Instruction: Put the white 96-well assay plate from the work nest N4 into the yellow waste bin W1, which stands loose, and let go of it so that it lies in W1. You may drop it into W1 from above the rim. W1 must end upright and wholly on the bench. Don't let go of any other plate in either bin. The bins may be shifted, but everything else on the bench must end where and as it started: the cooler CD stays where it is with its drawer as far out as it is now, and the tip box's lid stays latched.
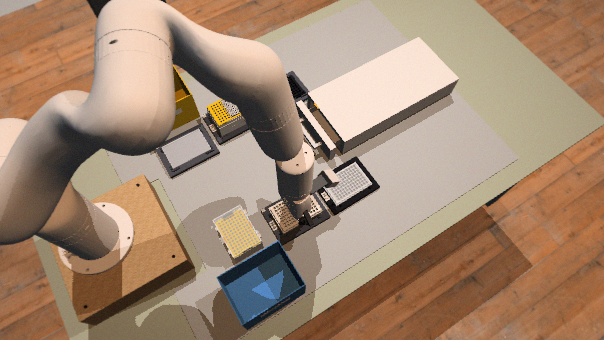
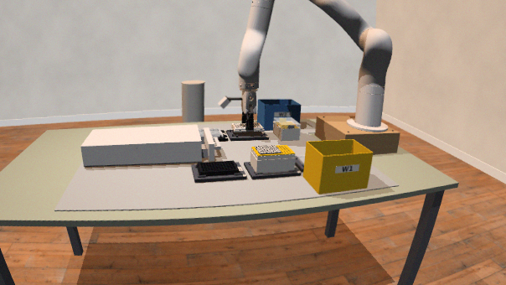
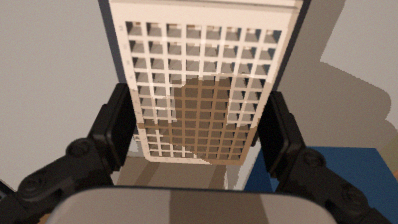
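Right now my hand is 5 cm above the work nest N4. From my hand the other things lie so: blue bin (21 cm behind, 10 cm to the right, 1 cm below); then drawer (33 cm ahead, 13 cm to the left, 3 cm below); then cream plate (1 cm below).
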